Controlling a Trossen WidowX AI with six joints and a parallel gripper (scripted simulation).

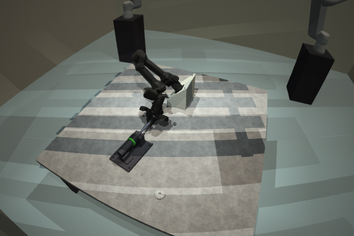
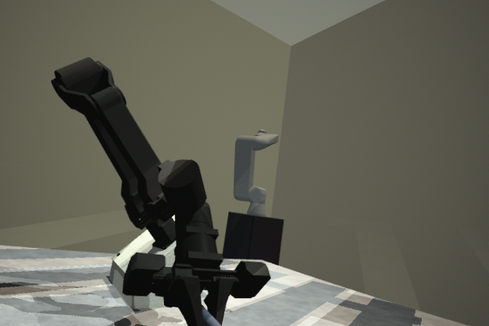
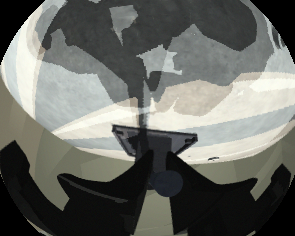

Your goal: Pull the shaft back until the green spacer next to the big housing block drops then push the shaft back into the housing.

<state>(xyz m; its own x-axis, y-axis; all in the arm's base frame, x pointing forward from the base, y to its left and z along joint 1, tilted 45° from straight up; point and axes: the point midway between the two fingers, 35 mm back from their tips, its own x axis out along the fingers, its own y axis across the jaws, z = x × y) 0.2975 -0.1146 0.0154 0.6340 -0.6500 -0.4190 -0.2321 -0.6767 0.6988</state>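
My gripper tip is now 6 cm short of the blue-grey shaft, 1 cm to the left of it and 2 cm below it. The rest, counted from my gripper tip: green spacer: 16 cm ahead, 4 cm to the right, 2 cm above.
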